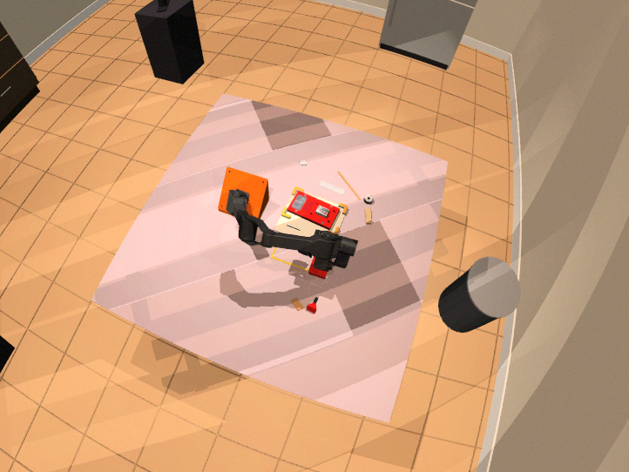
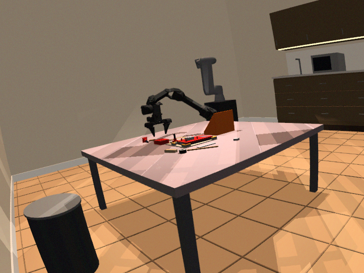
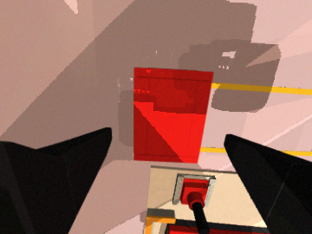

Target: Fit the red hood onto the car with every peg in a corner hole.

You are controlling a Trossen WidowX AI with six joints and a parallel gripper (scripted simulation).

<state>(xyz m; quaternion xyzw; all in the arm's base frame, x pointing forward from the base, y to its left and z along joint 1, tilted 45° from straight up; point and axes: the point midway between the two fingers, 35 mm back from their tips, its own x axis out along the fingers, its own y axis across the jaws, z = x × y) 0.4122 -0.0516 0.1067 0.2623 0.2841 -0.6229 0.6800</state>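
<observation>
Now: gripper tip 4 cm above the red hood. From my gripper tip the other things lie so: black ring 7 cm ahead, 38 cm to the left, 5 cm below; then grey engine block 9 cm behind, 22 cm to the left, 3 cm below; then wooden block 2 cm behind, 18 cm to the right, 5 cm below.
</observation>
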